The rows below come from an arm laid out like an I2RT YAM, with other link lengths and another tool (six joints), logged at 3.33 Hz.
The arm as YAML. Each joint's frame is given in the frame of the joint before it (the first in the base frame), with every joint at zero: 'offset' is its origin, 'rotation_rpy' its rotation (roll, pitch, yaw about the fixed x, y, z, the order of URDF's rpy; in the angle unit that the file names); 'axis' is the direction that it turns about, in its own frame. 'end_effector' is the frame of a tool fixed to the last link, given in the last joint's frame.
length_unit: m
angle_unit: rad
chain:
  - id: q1
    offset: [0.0, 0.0, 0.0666]
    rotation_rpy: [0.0, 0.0, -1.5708]
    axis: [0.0, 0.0, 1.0]
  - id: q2
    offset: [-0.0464, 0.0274, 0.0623]
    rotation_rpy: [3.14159, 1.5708, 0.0]
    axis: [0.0, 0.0, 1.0]
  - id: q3
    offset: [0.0, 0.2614, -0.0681]
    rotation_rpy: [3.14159, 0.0, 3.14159]
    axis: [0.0, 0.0, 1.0]
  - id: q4
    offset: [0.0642, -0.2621, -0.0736]
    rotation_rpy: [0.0, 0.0, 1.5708]
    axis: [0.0, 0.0, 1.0]
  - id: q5
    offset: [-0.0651, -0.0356, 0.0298]
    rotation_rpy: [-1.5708, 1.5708, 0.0]
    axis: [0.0, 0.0, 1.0]
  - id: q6
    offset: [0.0, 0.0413, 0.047]
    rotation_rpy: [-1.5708, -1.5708, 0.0]
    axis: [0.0, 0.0, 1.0]
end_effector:
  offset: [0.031, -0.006, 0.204]
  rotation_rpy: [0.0, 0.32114, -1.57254]
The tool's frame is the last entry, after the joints.
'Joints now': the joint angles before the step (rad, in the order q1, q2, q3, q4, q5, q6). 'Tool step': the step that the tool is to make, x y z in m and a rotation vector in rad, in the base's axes. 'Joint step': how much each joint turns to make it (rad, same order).
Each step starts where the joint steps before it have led.
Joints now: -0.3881, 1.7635, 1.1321, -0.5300, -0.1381, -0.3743
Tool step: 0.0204, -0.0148, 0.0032, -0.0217, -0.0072, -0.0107
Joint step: -0.0030, 0.0682, 0.0926, -0.0095, 0.0190, 0.0000
